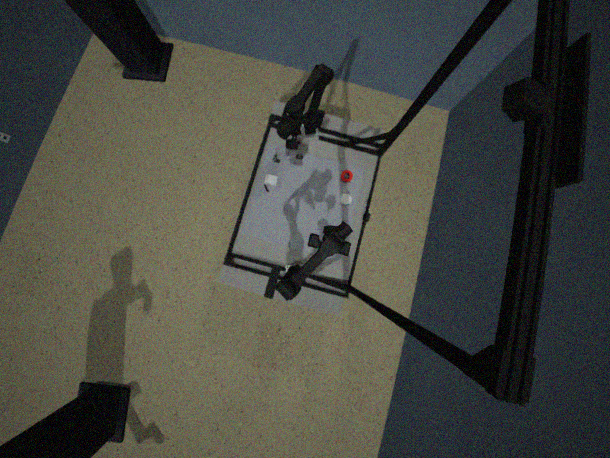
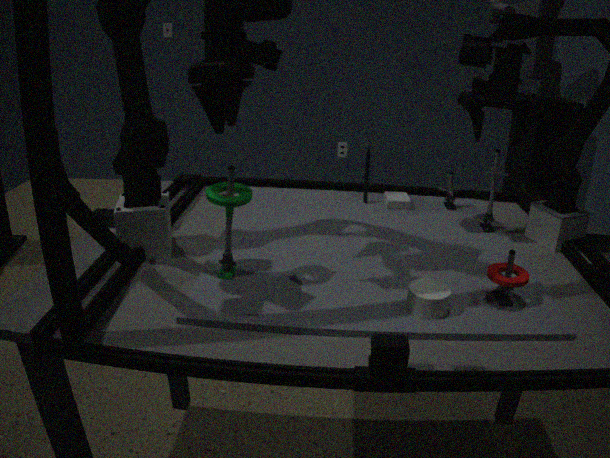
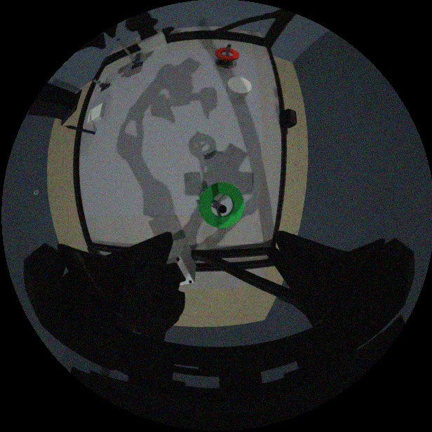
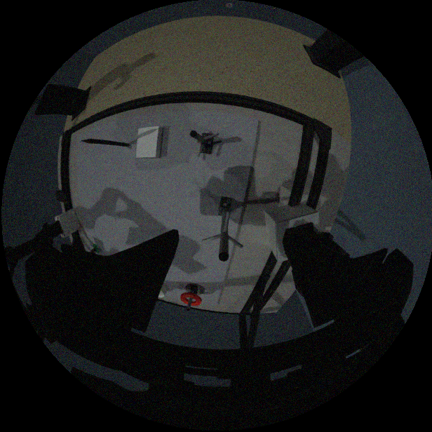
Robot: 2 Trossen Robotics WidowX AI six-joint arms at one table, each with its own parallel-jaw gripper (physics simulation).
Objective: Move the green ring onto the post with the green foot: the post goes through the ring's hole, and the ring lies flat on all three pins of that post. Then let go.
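Frame: origin at the left arm's base, x right, y ahead, z up, level; millimetres.
Where they show: left gripper, fingertip midpoint: (image 2: 225, 129); right gripper, fingertip midpoint: (image 1: 294, 140) (image 2: 496, 143); left arm's base, origin of the base link: (image 2: 142, 201); right arm's base, origin of the base link: (image 1: 310, 129) (image 2: 560, 207).
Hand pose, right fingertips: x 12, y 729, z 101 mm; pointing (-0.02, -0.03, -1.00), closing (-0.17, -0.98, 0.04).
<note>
Each offset is from my right fingertips to the top centre of the thing. "*": to the spot under its first point.
The green ring {dx +165, dy -575, dz -28 mm} (image 2: 229, 202) (image 3: 207, 205) is around the post with the green foot {* dx +152, dy -577, dz -111 mm} (image 2: 228, 235) (image 3: 222, 209). It sits level high on the post, whose top sticks up through the hole. The pins are mostly hidden beneath the ring; it appears to rest flat on them. The foot stands on the table. My left gripper (image 2: 225, 125) (image 3: 225, 237) is open and empty, above the post top and clear of the ring. My right gripper (image 4: 232, 236) is open and empty, above the tall bare post {* dx +31, dy -14, dz -96 mm} (image 2: 492, 190) (image 4: 224, 240).
A red ring {dx +312, dy -155, dz -135 mm} (image 1: 342, 176) (image 2: 508, 282) (image 3: 218, 54) (image 4: 184, 300) sits on a short post. A white cylinder {dx +306, dy -293, dz -151 mm} (image 1: 346, 199) (image 2: 430, 300) (image 3: 239, 85) stands nearby. A white block {dx -149, dy -159, dz -166 mm} (image 1: 270, 181) (image 2: 398, 201) (image 4: 148, 142), a thin dark rod {dx -170, dy -232, dz -47 mm} (image 2: 367, 175) and another short post {* dx -111, dy -37, dz -143 mm} (image 2: 450, 190) stand at the far edge.
</note>
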